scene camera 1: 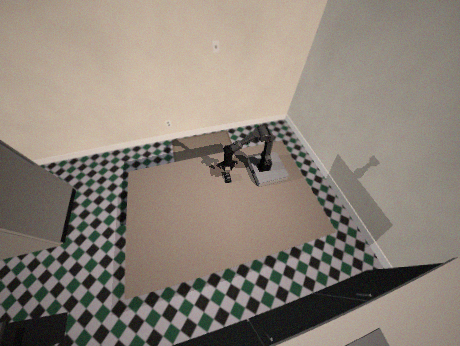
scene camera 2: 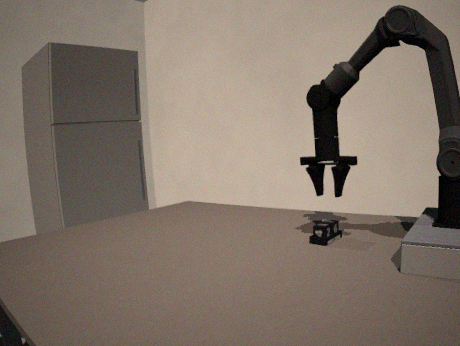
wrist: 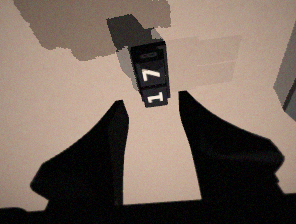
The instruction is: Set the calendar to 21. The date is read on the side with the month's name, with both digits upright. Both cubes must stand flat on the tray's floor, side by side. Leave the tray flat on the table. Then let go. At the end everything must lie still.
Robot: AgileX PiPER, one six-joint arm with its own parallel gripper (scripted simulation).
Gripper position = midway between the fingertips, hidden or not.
I see my gripper (scene camera 2: pixel 329 195).
My gripper is seen too in the wrist view (wrist: pixel 151 105).
